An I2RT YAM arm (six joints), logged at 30 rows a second.
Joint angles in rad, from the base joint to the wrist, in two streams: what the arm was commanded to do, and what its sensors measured. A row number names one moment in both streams.
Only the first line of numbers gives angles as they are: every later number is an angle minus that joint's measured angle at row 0.
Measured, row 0:
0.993, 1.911, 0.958, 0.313, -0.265, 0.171
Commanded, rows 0 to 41:
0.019, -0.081, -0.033, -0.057, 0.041, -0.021
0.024, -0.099, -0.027, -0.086, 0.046, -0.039
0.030, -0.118, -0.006, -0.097, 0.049, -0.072
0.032, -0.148, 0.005, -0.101, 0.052, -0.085
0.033, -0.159, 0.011, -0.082, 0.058, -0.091
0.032, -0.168, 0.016, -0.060, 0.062, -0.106
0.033, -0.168, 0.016, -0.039, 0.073, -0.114
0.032, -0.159, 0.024, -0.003, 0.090, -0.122
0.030, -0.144, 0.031, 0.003, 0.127, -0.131
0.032, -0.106, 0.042, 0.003, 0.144, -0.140
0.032, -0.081, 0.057, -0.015, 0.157, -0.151
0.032, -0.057, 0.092, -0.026, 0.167, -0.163
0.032, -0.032, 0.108, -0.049, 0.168, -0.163
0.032, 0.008, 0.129, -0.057, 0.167, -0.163
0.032, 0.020, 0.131, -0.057, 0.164, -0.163
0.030, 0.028, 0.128, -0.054, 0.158, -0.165
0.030, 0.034, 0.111, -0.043, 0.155, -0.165
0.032, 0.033, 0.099, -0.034, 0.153, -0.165
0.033, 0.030, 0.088, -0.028, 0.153, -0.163
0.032, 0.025, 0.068, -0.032, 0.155, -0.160
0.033, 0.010, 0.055, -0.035, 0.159, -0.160
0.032, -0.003, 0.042, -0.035, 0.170, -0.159
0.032, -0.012, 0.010, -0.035, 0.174, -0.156
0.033, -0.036, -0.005, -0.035, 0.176, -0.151
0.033, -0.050, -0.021, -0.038, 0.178, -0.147
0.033, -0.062, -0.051, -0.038, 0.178, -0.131
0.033, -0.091, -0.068, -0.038, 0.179, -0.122
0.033, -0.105, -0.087, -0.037, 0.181, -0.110
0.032, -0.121, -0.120, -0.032, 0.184, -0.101
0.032, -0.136, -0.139, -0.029, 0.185, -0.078
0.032, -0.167, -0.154, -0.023, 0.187, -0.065
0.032, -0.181, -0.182, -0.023, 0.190, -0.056
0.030, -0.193, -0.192, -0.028, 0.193, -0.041
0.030, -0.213, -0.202, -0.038, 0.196, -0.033
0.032, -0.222, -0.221, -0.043, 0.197, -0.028
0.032, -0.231, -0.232, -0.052, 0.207, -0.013
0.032, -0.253, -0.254, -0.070, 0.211, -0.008
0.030, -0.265, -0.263, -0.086, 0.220, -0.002
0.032, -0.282, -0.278, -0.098, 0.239, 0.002
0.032, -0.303, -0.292, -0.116, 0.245, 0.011
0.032, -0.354, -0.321, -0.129, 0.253, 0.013
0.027, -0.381, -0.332, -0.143, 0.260, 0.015
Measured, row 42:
0.030, -0.287, -0.283, -0.050, 0.209, -0.017
